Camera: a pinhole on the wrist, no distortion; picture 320 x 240 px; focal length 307.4 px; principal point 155.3 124.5 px. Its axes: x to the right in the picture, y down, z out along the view. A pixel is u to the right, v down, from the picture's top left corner.
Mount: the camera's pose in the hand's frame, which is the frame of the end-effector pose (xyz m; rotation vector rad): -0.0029 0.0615 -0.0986 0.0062 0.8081 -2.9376
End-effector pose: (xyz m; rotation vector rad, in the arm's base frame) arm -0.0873 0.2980 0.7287 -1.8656 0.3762 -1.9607
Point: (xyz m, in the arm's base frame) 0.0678 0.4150 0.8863
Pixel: 92.2 174.8
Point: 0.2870 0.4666 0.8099
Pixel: 165.3 81.8
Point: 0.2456 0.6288 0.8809
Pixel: 178.8 171.3
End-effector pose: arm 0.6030 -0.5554 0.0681 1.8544 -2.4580 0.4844
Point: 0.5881 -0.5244 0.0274
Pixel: 227.1 21.9
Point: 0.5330 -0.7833 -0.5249
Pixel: outside the picture
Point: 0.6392 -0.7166 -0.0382
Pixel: 21.9 101.1
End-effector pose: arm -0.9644 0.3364 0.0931 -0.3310 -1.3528 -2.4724
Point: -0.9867 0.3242 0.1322
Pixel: 47.4 60.4
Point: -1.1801 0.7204 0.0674
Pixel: 88.5 191.4
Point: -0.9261 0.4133 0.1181
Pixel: 215.1 63.4
